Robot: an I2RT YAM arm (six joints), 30 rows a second.
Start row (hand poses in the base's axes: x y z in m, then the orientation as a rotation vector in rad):
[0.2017, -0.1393, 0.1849, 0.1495, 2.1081, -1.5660]
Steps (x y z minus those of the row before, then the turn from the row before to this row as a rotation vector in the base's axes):
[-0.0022, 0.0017, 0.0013, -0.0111, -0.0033, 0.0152]
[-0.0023, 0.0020, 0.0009, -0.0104, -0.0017, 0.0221]
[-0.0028, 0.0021, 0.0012, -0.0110, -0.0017, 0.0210]
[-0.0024, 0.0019, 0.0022, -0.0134, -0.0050, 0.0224]
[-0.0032, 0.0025, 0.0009, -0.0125, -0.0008, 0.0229]
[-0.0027, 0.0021, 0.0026, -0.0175, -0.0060, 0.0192]
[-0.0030, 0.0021, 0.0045, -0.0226, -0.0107, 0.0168]
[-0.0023, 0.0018, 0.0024, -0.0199, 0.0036, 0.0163]
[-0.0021, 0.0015, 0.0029, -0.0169, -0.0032, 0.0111]
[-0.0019, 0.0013, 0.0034, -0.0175, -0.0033, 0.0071]
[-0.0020, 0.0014, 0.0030, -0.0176, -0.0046, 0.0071]
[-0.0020, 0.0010, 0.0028, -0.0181, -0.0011, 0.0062]
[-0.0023, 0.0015, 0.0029, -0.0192, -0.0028, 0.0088]
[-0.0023, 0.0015, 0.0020, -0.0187, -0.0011, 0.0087]
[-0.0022, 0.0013, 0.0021, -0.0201, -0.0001, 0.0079]
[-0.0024, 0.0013, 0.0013, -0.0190, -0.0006, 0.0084]
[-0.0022, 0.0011, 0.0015, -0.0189, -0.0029, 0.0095]
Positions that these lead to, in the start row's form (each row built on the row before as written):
[0.1995, -0.1376, 0.1862, 0.1318, 2.0929, -1.5674]
[0.1972, -0.1356, 0.1871, 0.1060, 2.0777, -1.5645]
[0.1944, -0.1335, 0.1883, 0.0813, 2.0622, -1.5627]
[0.1920, -0.1316, 0.1905, 0.0569, 2.0417, -1.5611]
[0.1888, -0.1291, 0.1914, 0.0293, 2.0249, -1.5595]
[0.1861, -0.1270, 0.1940, 0.0078, 2.0011, -1.5634]
[0.1831, -0.1249, 0.1985, -0.0095, 1.9702, -1.5721]
[0.1808, -0.1231, 0.2009, -0.0364, 1.9524, -1.5823]
[0.1787, -0.1216, 0.2038, -0.0515, 1.9332, -1.5908]
[0.1768, -0.1203, 0.2072, -0.0629, 1.9147, -1.6023]
[0.1748, -0.1189, 0.2102, -0.0732, 1.8950, -1.6134]
[0.1728, -0.1179, 0.2130, -0.0857, 1.8777, -1.6263]
[0.1705, -0.1164, 0.2159, -0.0996, 1.8573, -1.6379]
[0.1682, -0.1149, 0.2179, -0.1146, 1.8385, -1.6493]
[0.1660, -0.1136, 0.2200, -0.1303, 1.8195, -1.6626]
[0.1636, -0.1123, 0.2213, -0.1455, 1.8007, -1.6743]
[0.1614, -0.1112, 0.2228, -0.1596, 1.7798, -1.6844]

